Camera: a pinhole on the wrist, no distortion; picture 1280 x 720 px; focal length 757.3 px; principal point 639.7 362.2 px. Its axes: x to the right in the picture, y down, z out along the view. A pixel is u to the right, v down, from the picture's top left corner.
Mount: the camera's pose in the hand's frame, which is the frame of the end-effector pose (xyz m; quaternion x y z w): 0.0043 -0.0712 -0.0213 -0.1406 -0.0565 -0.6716 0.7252
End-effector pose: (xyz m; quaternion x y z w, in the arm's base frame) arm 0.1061 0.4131 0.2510 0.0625 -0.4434 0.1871 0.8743
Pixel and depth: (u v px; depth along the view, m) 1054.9 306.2 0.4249
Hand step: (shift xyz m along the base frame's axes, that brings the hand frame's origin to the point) -0.2500 -0.2769 0.3122
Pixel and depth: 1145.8 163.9 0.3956
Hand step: -0.2646 -0.3328 0.2512
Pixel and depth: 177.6 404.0 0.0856
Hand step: -0.0283 -0.0061 0.0378
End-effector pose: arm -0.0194 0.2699 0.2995 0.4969 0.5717 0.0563 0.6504
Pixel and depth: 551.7 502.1 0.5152
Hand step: 0.4709 -0.0942 -0.0705
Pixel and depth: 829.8 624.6 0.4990
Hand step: 0.4342 -0.1382 -0.2636
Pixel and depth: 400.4 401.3 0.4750
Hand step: 0.4351 -0.0803 0.0447
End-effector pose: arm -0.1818 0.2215 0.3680 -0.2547 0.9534 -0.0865 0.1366
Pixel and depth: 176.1 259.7 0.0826
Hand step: 0.0160 -0.0033 -0.0423
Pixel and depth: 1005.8 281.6 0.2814
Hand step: 0.1309 -0.1427 -0.2473
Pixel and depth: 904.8 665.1 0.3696
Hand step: -0.0240 -0.2071 -0.3535
